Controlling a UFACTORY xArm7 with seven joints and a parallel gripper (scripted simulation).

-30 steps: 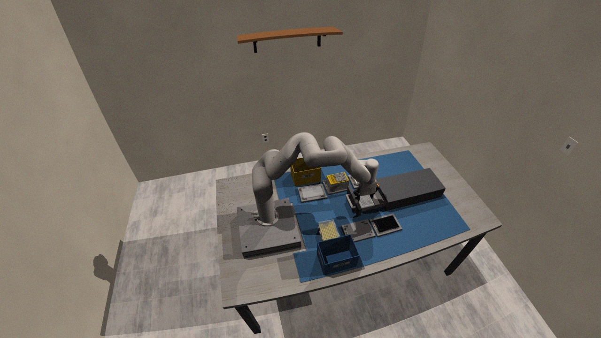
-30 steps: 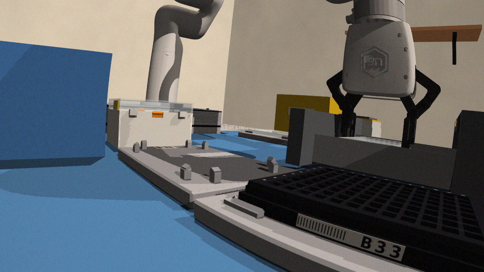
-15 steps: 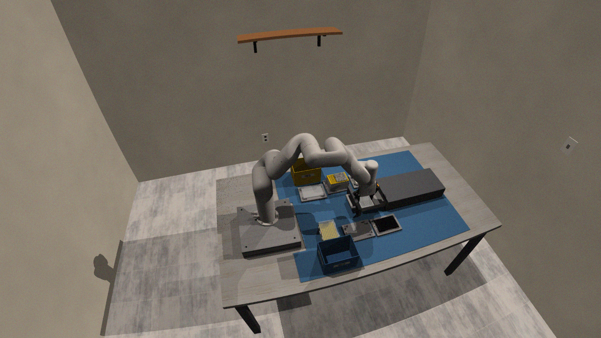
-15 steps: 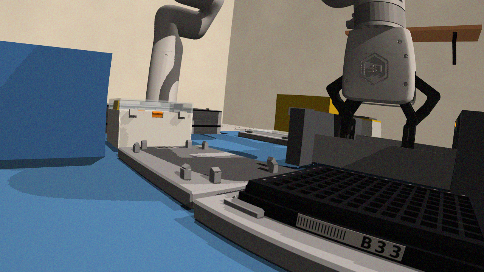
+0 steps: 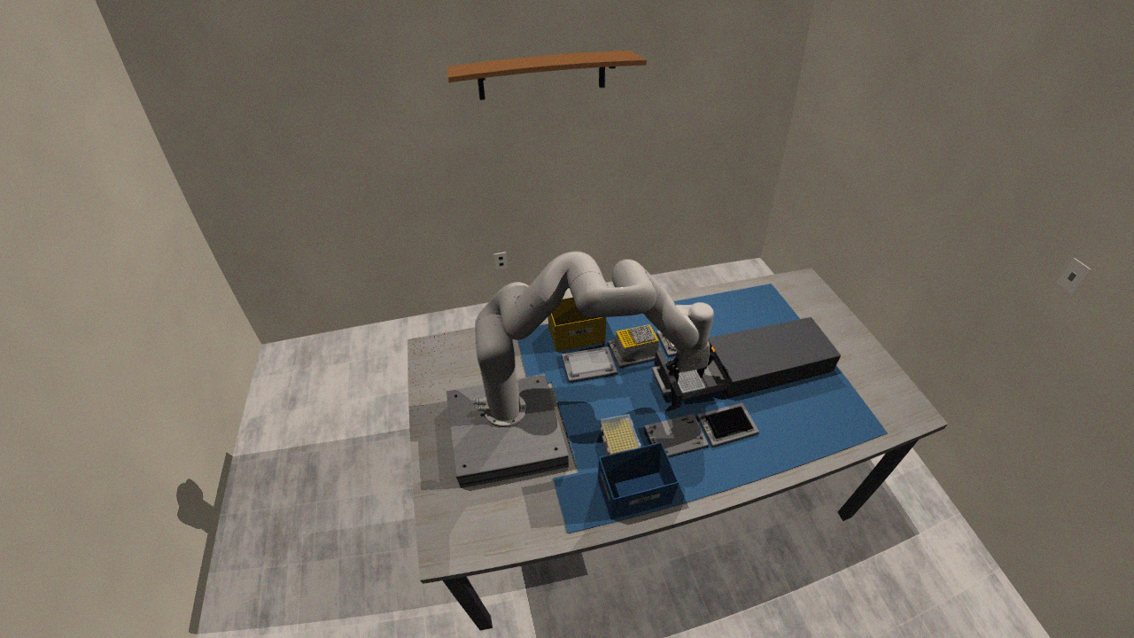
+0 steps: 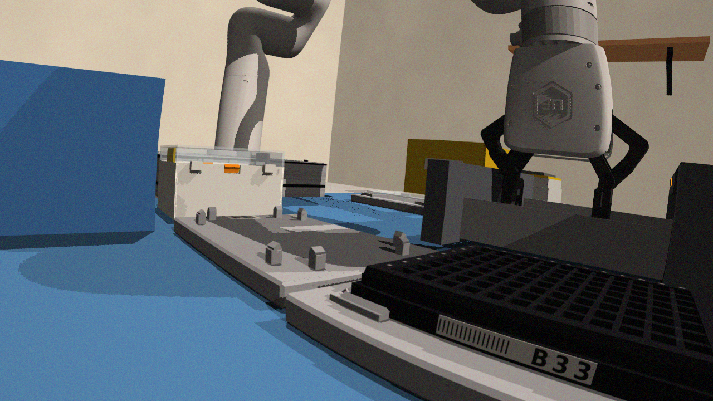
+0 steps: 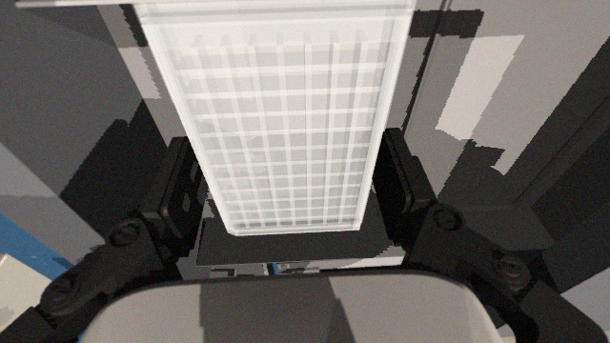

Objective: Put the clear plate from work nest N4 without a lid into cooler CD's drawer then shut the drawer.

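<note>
The clear plate lies 10 mm below my hand. The rest, counted from my hand: grey work nest: 70 mm behind, 210 mm to the right, 30 mm below; then black plate b33: 100 mm ahead, 180 mm to the right, 20 mm below; then grey drawer: 30 mm ahead, 10 mm to the left, 10 mm below.
</note>
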